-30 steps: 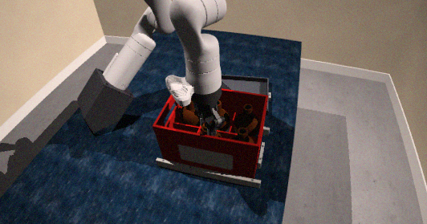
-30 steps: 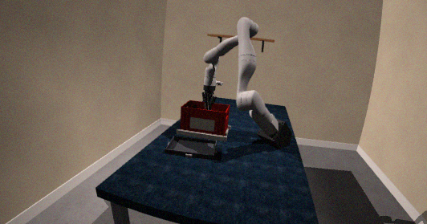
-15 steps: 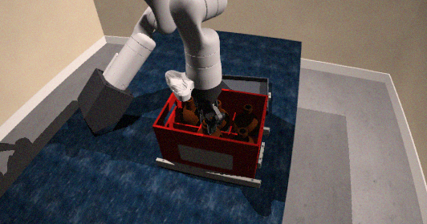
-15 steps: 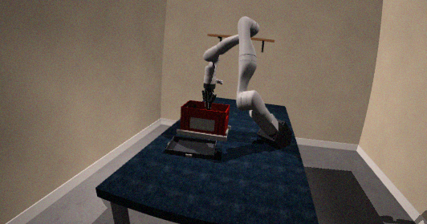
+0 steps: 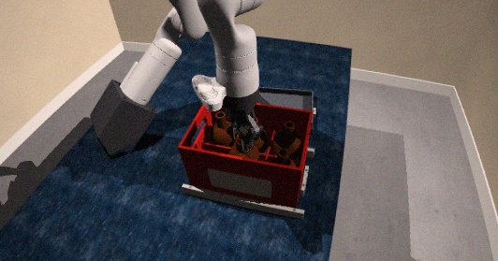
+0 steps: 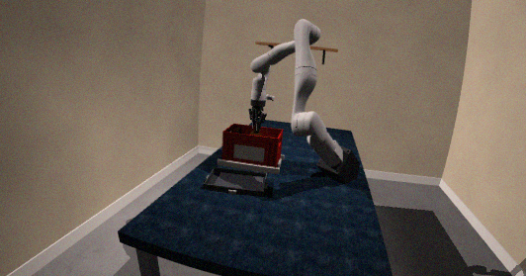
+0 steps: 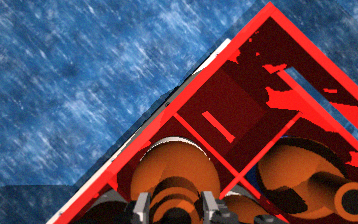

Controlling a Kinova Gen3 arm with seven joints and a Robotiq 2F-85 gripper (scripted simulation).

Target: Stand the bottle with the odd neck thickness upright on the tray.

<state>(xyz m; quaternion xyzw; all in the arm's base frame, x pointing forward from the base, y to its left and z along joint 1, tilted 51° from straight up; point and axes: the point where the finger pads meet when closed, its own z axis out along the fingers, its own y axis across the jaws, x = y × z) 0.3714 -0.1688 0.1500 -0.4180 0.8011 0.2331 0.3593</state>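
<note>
My hand is 100 mm above the crate, 40 mm to the right of it and 10 mm past it. Also, from my hand: grey tray 300 mm to the left, 170 mm below, 100 mm behind.
</note>
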